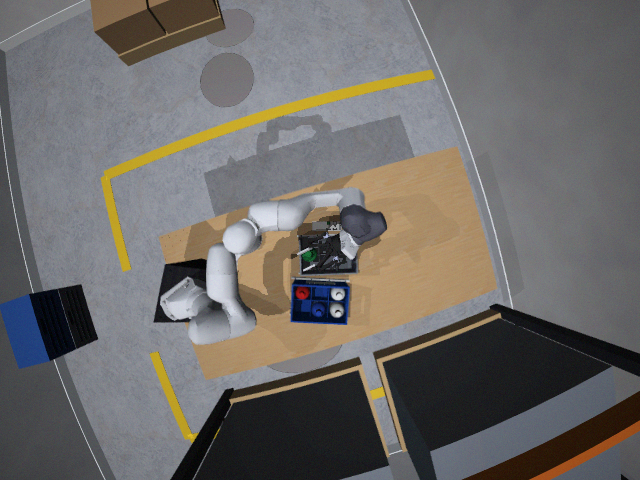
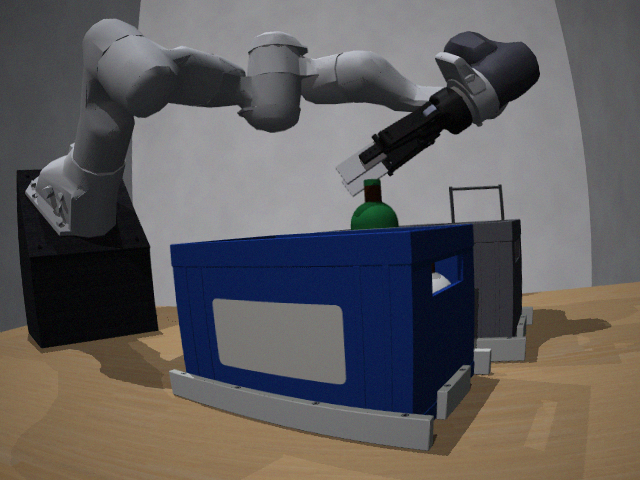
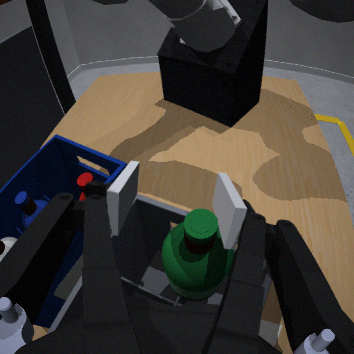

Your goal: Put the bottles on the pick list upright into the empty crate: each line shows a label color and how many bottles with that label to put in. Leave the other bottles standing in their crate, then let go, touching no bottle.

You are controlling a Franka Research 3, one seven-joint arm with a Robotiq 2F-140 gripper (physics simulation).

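A green bottle (image 1: 310, 254) (image 2: 374, 214) (image 3: 196, 265) is roughly upright in the grey crate (image 2: 498, 289) (image 3: 165, 204), at the robot-base end. Its neck and shoulder rise above the crate rims; its foot is hidden. My gripper (image 1: 303, 260) (image 2: 347, 180) (image 3: 176, 182) is tilted and partly open, empty, its pads around and slightly above the green cap, the right pad very close to it. The blue crate (image 1: 310, 320) (image 2: 382, 310) (image 3: 90, 149) holds a red bottle (image 1: 302, 292) (image 3: 85, 179), a blue bottle (image 1: 318, 310) (image 3: 35, 215) and two white-topped bottles (image 1: 337, 293) (image 1: 337, 310). No readable pick list shows.
Both crates stand side by side on the wooden table (image 1: 429, 206). Light grey rails (image 2: 310, 408) run along the blue crate's foot. A thin wire frame (image 2: 475, 188) rises behind the grey crate. The black robot pedestal (image 2: 93, 294) (image 3: 200, 85) stands at the table's end.
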